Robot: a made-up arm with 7 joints.
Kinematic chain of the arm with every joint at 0, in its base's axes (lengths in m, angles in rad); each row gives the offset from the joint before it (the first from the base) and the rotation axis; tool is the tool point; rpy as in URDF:
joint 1: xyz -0.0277 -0.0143 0.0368 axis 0 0.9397 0.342
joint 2: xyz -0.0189 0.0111 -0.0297 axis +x
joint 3: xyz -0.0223 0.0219 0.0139 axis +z
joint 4: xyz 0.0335 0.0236 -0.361 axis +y
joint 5: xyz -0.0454 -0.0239 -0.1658 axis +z
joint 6: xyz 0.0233 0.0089 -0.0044 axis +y
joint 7: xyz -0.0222 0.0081 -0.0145 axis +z
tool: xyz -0.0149 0.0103 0.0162 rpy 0 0 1.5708
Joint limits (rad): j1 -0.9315..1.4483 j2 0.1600..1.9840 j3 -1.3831..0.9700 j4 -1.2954..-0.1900 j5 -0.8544..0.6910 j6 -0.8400..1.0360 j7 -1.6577..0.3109
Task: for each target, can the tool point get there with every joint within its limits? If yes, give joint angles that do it. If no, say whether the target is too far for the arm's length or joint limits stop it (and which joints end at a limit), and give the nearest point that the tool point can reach.
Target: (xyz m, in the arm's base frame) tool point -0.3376 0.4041 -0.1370
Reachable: yes | joints 0.8175 1.0084 -0.8247 -0.2861 0.0044 -0.1236 -1.0237
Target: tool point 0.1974 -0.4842 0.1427
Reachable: no: joint limits stop it (at a limit: joint 1, joint 2, joint 4, joint 5, joint 6) | nearest point 0.3619 -0.1530 -0.1894 | short by 0.497 m
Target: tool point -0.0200 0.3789 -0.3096
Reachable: yes | joints 0.2090 0.9592 -0.5493 -1.0680 0.3772 -0.0541 -0.5176
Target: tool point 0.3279 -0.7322 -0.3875
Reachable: no: too far | nearest point 0.3193 -0.1815 -0.2769 | short by 0.562 m
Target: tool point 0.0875 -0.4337 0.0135
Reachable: no: joint limits stop it (at a limit: joint 1, joint 2, joint 4, joint 5, joint 6) | nearest point 0.3261 -0.1691 -0.2323 | short by 0.433 m
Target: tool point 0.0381 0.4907 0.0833
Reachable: yes | joints -0.0737 1.5476 0.3009 -0.6567 -0.2094 0.3720 -1.4312
